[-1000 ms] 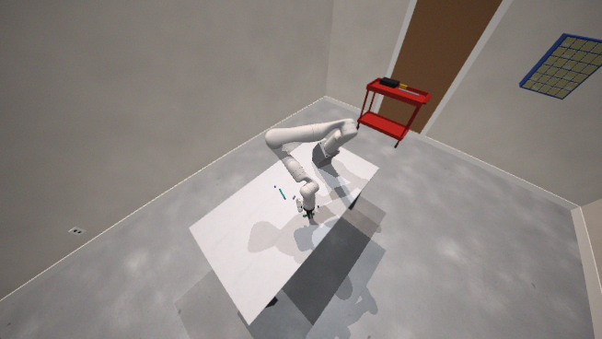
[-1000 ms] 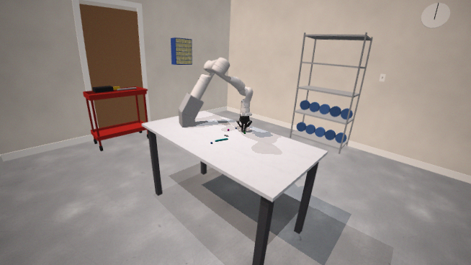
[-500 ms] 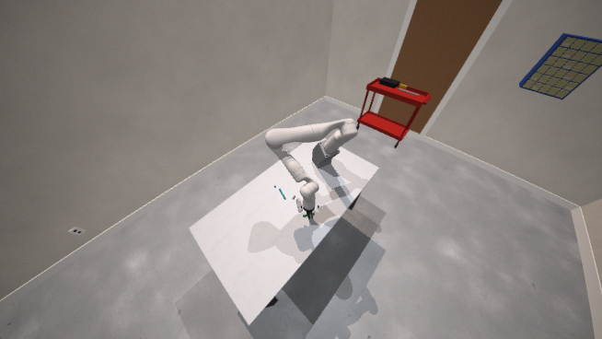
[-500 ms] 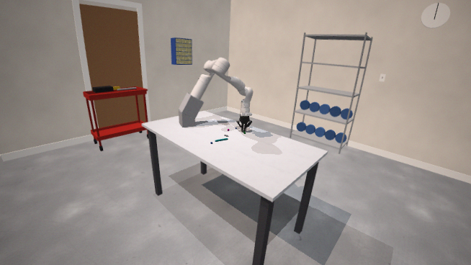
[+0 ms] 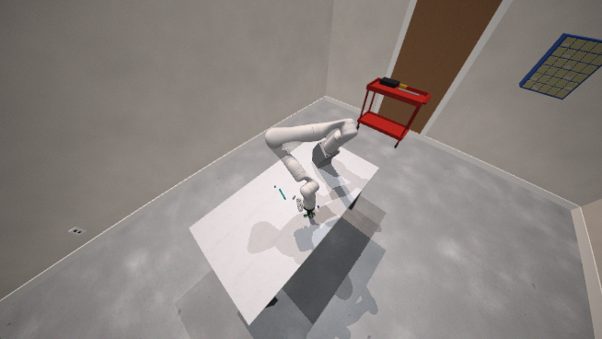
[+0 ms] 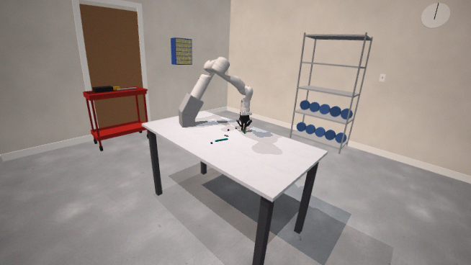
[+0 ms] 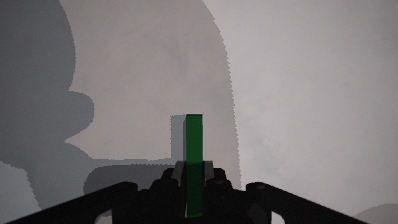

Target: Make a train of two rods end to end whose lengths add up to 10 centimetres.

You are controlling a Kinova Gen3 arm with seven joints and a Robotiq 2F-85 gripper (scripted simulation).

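Right now the magenta rod is 90 mm behind my hand, 90 mm to the right of it and 20 mm below it. From my hand the other things lie so: grey rod 180 mm to the right, 20 mm below; then green rod 10 mm below; then turquoise rod 50 mm ahead, 250 mm to the right, 20 mm below.
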